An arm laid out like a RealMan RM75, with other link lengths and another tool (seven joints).
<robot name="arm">
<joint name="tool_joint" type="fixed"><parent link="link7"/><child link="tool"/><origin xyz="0.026 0.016 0.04" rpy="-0.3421 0 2.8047"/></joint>
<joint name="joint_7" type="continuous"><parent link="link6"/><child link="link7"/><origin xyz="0 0 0.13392" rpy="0 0 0"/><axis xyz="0 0 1"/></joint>
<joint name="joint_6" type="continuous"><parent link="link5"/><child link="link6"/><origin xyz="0 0 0" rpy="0 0 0"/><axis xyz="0 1 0"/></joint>
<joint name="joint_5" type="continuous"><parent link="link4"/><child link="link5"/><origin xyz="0 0 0.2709" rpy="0 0 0"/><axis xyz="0 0 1"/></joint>
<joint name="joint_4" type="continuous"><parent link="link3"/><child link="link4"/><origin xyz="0 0 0" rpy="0 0 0"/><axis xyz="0 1 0"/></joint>
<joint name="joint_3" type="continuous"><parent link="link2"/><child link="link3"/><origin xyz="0 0 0.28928" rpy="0 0 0"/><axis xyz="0 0 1"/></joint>
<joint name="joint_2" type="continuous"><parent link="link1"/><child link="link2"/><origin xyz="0 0 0" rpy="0 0 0"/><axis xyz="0 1 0"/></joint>
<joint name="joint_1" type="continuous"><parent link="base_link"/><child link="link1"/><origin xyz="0 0 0.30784" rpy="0 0 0"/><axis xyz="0 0 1"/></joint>
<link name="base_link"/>
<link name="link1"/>
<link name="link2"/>
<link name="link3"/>
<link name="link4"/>
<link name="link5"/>
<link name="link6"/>
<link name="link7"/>
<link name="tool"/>
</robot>
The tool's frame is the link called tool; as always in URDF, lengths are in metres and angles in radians. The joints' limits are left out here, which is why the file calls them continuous.
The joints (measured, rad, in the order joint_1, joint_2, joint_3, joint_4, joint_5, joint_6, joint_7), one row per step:
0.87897, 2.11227, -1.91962, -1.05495, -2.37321, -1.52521, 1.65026
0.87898, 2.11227, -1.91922, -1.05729, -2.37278, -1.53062, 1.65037
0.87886, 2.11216, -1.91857, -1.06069, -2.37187, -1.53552, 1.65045
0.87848, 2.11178, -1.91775, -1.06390, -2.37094, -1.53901, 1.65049
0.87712, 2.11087, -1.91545, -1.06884, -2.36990, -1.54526, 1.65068
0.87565, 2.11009, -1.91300, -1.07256, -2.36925, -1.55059, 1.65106
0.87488, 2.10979, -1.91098, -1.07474, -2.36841, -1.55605, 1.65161
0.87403, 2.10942, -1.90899, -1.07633, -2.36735, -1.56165, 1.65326
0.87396, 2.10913, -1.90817, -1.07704, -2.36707, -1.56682, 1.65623
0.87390, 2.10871, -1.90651, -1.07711, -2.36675, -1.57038, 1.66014
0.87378, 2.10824, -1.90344, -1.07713, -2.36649, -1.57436, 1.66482
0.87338, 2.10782, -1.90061, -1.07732, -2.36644, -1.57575, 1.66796
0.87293, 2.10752, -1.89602, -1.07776, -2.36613, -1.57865, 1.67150
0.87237, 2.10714, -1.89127, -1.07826, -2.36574, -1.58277, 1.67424
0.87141, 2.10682, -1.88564, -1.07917, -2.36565, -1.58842, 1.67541
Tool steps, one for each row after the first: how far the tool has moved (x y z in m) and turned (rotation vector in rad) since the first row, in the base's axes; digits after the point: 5 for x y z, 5 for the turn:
-0.00037, -0.00064, 0.00054, -0.00332, -0.00165, -0.00061
-0.00109, -0.00122, 0.00107, -0.00628, -0.00190, -0.00064
-0.00169, -0.00155, 0.00159, -0.00806, -0.00137, -0.00062
-0.00224, -0.00200, 0.00273, -0.01030, -0.00096, -0.00212
-0.00245, -0.00236, 0.00377, -0.01173, -0.00078, -0.00439
-0.00257, -0.00287, 0.00458, -0.01391, -0.00146, -0.00726
-0.00248, -0.00346, 0.00540, -0.01564, -0.00263, -0.01170
-0.00231, -0.00402, 0.00611, -0.01669, -0.00551, -0.01598
-0.00210, -0.00427, 0.00678, -0.01564, -0.00733, -0.02139
-0.00193, -0.00438, 0.00766, -0.01359, -0.00869, -0.02835
-0.00186, -0.00419, 0.00825, -0.01081, -0.00829, -0.03307
-0.00192, -0.00403, 0.00910, -0.00805, -0.00737, -0.03952
-0.00188, -0.00398, 0.01010, -0.00645, -0.00699, -0.04594
-0.00175, -0.00399, 0.01135, -0.00619, -0.00676, -0.05202

